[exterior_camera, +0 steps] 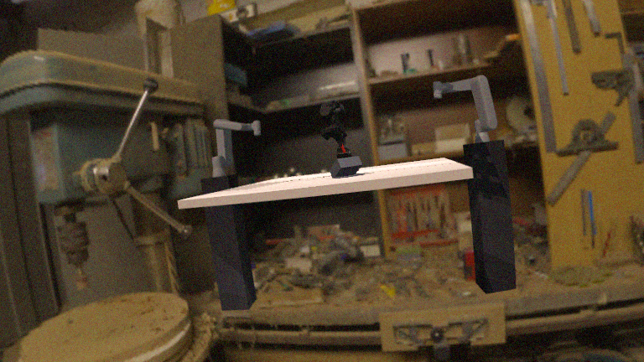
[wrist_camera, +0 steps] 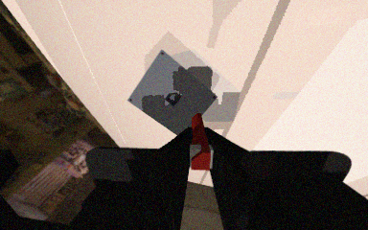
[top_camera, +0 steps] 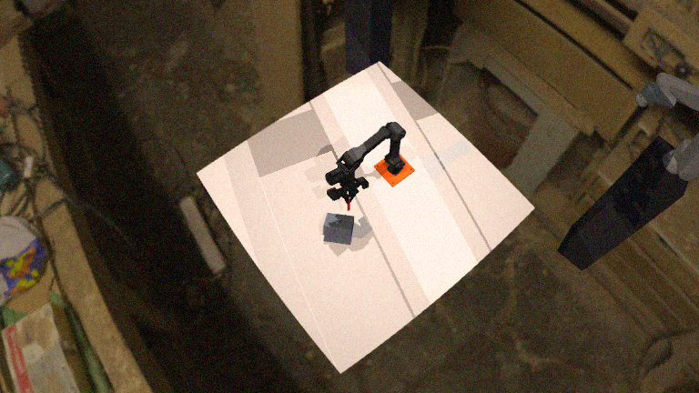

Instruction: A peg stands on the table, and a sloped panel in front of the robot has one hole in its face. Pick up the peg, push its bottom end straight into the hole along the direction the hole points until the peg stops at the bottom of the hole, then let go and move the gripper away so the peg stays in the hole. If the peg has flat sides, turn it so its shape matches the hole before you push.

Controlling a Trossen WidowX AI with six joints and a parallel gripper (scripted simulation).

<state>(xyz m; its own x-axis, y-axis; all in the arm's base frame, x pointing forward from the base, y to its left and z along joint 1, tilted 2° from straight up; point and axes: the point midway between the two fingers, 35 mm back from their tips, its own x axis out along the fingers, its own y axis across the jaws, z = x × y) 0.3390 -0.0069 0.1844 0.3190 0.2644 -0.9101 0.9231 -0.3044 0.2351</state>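
My gripper tip is 80 mm short of the grey sloped panel, 10 mm to the right of it and 110 mm above it. The rest, counted from my gripper tip: red peg (10 mm behind, 20 mm above).
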